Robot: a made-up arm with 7 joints. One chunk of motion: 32 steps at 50 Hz.
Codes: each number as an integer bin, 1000 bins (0 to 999) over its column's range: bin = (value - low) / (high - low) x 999, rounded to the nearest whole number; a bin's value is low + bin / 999 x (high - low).
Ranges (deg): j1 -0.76..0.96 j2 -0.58..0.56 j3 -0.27..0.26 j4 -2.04..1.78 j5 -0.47..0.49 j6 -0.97..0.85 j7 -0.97..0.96
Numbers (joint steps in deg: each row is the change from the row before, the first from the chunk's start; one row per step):
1: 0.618 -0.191 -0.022 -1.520 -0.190 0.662 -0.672
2: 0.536 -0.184 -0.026 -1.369 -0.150 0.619 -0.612
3: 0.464 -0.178 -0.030 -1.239 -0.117 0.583 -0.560
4: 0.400 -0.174 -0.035 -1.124 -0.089 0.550 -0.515
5: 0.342 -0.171 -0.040 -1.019 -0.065 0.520 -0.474
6: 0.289 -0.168 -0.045 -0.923 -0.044 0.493 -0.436
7: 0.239 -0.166 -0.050 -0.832 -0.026 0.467 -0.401
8: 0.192 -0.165 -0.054 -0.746 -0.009 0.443 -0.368
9: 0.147 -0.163 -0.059 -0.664 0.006 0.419 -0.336
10: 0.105 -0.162 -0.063 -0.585 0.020 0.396 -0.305
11: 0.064 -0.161 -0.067 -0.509 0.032 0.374 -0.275
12: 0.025 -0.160 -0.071 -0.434 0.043 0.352 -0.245
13: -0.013 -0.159 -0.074 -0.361 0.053 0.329 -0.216
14: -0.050 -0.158 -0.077 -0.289 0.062 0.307 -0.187
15: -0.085 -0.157 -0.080 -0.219 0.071 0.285 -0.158
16: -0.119 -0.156 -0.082 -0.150 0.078 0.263 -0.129
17: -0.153 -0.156 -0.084 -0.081 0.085 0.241 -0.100
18: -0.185 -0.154 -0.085 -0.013 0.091 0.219 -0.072
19: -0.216 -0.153 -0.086 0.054 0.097 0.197 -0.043
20: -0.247 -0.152 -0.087 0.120 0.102 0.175 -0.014
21: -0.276 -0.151 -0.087 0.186 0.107 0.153 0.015
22: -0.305 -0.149 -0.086 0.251 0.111 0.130 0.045
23: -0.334 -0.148 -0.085 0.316 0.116 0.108 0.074
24: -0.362 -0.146 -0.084 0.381 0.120 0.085 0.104
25: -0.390 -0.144 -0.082 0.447 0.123 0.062 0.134
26: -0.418 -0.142 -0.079 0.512 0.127 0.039 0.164
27: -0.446 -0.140 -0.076 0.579 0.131 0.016 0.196
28: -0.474 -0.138 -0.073 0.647 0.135 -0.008 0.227
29: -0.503 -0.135 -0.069 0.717 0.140 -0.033 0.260
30: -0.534 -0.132 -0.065 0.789 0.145 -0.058 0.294
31: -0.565 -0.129 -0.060 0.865 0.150 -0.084 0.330
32: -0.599 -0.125 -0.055 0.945 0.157 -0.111 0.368
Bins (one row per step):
1: 800 341 467 136 291 896 154
2: 753 347 460 175 333 872 185
3: 711 352 452 209 367 852 212
4: 674 356 443 240 396 834 236
5: 640 358 434 267 421 818 257
6: 609 361 424 292 443 803 276
7: 580 363 415 316 462 789 295
8: 553 364 407 338 480 776 312
9: 527 365 398 360 495 762 328
10: 502 366 390 381 510 750 344
11: 479 367 383 400 522 738 360
12: 456 368 375 420 534 726 375
13: 434 369 369 439 544 713 390
14: 412 370 364 458 554 701 405
15: 392 371 358 476 563 689 420
16: 372 372 354 494 570 677 435
17: 353 372 351 512 578 665 450
18: 334 373 349 530 584 653 465
19: 316 374 347 548 590 641 480
20: 298 375 345 565 595 628 495
21: 281 376 345 582 600 616 510
22: 264 378 347 599 605 604 525
23: 247 379 349 616 610 592 540
24: 231 380 351 633 614 579 556
25: 215 382 354 650 617 566 571
26: 199 384 360 667 621 554 587
27: 182 386 366 685 625 541 604
28: 166 387 371 703 630 528 620
29: 149 390 379 721 635 514 637
30: 131 393 386 740 640 501 654
31: 113 395 396 760 645 486 673
32: 94 399 405 781 652 472 693

